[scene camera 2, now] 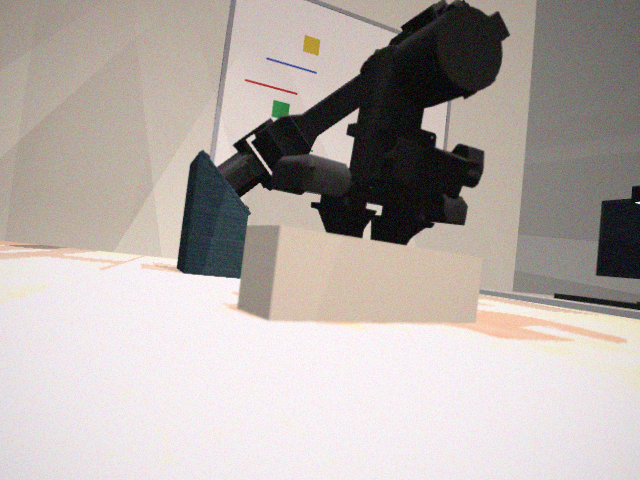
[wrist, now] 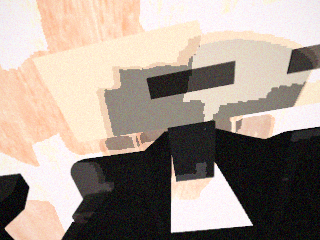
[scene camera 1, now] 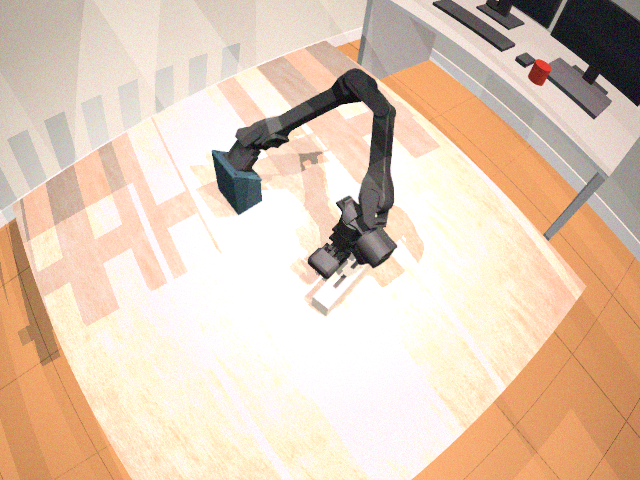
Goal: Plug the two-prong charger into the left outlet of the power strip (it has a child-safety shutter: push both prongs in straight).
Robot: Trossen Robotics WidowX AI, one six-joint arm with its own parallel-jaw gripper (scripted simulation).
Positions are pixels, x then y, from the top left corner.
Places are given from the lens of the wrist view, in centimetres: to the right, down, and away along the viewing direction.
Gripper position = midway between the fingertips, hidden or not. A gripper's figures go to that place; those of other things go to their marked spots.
my gripper [wrist: 184, 133]: 2, 1, 11
dark charger [wrist: 192, 146]: 2, 2, 8
